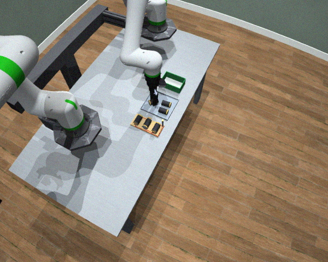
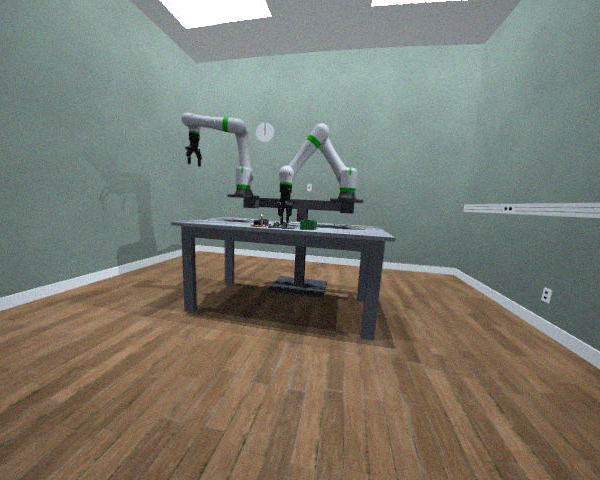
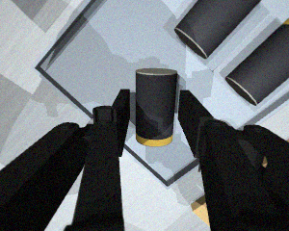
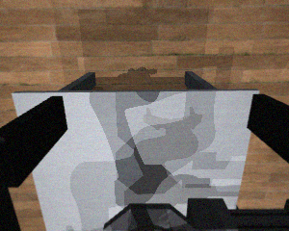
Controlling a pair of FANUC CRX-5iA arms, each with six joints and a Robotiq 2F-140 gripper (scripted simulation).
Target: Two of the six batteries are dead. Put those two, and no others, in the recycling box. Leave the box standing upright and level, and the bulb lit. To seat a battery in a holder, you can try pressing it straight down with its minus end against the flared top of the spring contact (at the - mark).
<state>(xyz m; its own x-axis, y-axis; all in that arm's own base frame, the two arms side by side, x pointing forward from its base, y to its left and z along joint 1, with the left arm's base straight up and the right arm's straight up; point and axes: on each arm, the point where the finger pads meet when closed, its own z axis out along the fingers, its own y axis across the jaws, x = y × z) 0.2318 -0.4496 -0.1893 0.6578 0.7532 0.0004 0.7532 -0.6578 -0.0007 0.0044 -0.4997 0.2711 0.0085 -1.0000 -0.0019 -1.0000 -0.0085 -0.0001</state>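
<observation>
The tray is 4 cm ahead of my left hand, 1 cm to the left of it and 4 cm below it. From my left hand the other things lie so: green recycling box (4 cm ahead, 20 cm to the left, 3 cm below).
</observation>
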